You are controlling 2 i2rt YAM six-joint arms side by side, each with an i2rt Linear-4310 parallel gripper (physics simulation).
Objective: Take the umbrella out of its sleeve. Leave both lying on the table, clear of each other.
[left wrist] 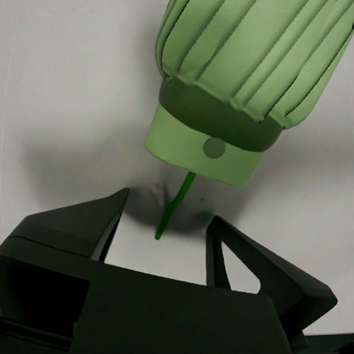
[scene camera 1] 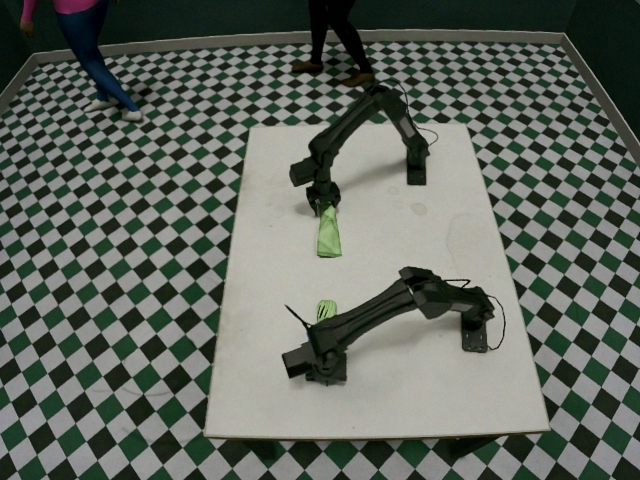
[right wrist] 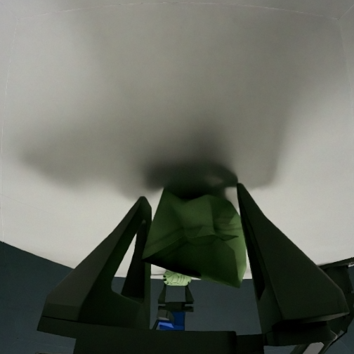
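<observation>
The pleated light-green umbrella (scene camera 1: 326, 308) (left wrist: 215, 75) (right wrist: 177, 278) lies on the table, partly hidden under the left arm in the scene view. Its thin green cord (left wrist: 182, 190) points toward my left gripper (left wrist: 170, 209), whose fingers are open on either side of the cord's end without touching it. The light-green sleeve (scene camera 1: 328, 237) (right wrist: 197, 240) lies apart from the umbrella, with a gap of table between them. My right gripper (scene camera 1: 326, 210) (right wrist: 190, 195) is open; the sleeve's crumpled closed end stands loose between its fingers.
The white table (scene camera 1: 382, 403) carries both arms. The left arm's base (scene camera 1: 474, 338) stands at the lower right and the right arm's base (scene camera 1: 416, 175) at the upper right. The left arm reaches over part of the umbrella. Two people's legs show beyond the table.
</observation>
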